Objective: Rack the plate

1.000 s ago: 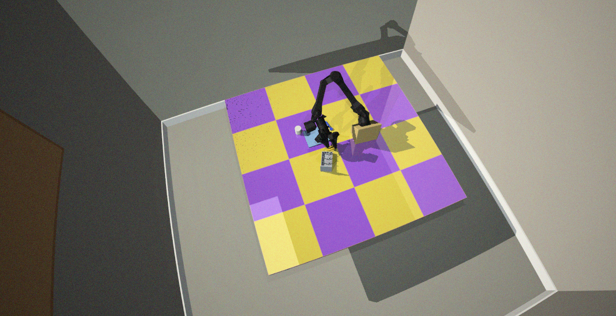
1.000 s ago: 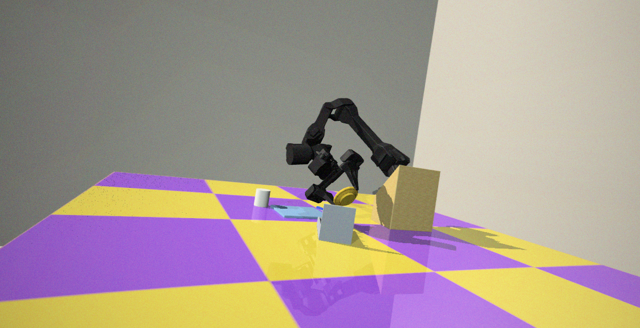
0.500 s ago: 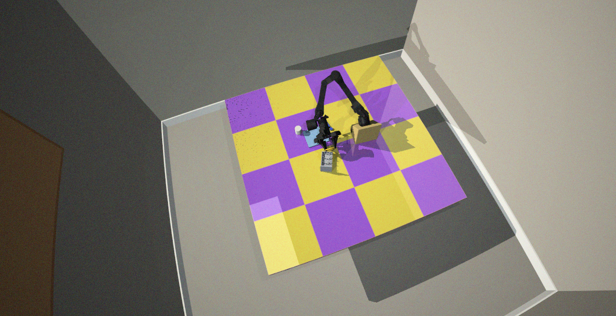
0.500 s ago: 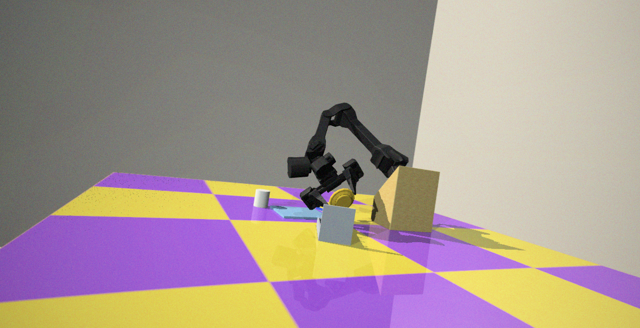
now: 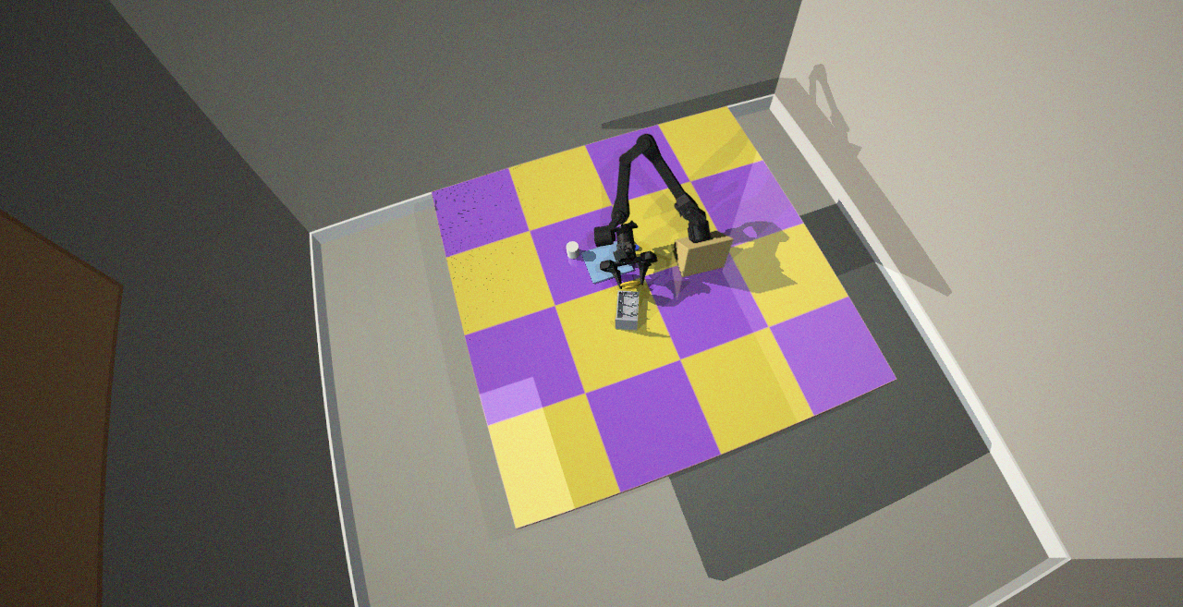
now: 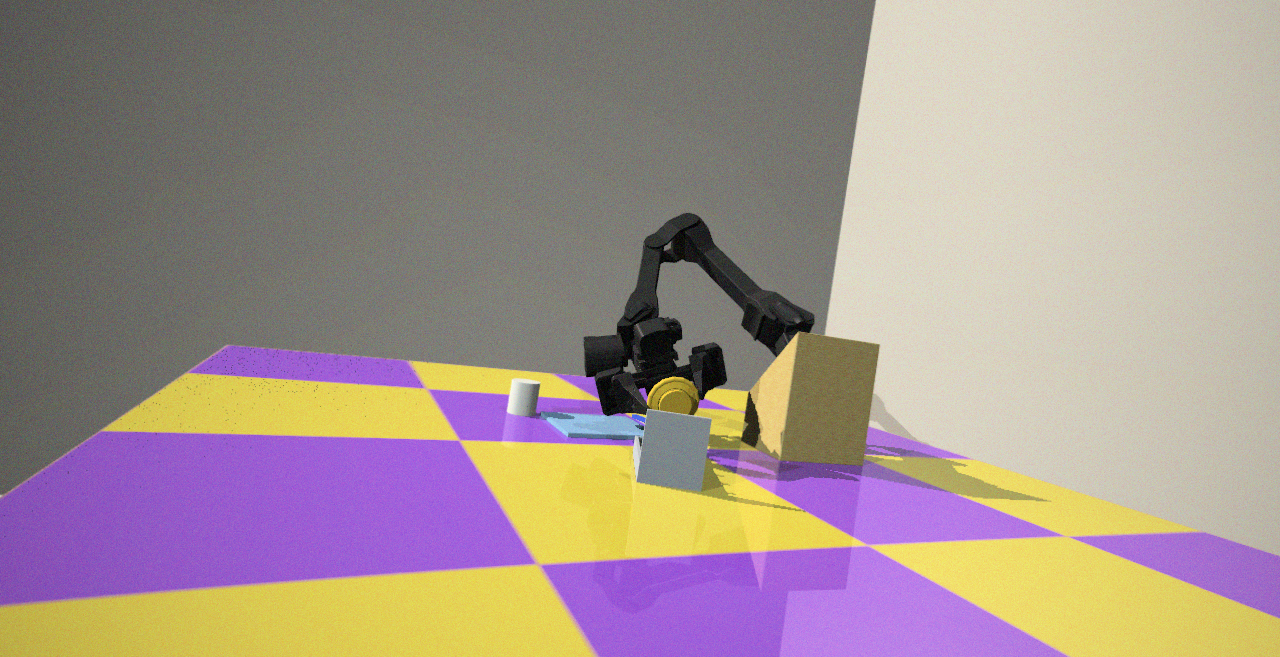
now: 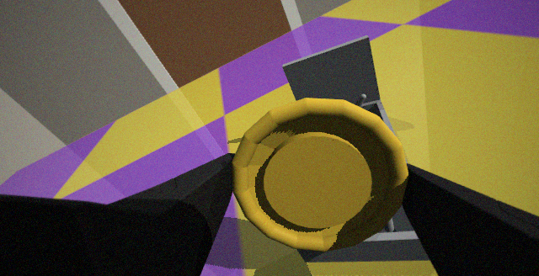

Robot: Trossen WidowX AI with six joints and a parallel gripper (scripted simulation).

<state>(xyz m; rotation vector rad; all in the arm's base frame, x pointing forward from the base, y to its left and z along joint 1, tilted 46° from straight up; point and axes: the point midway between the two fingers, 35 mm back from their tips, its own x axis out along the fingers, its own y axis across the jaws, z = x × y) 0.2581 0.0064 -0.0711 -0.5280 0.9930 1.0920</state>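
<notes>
Right now the grey dish rack is 30 mm ahead of my gripper tip, 50 mm to the left of it and 50 mm below it. Round my gripper tip: light blue mat: 50 mm ahead, 150 mm to the right, 70 mm below; then yellow plate: 10 mm to the right; then blue spoon: 60 mm behind, 200 mm to the right, 70 mm below.
</notes>
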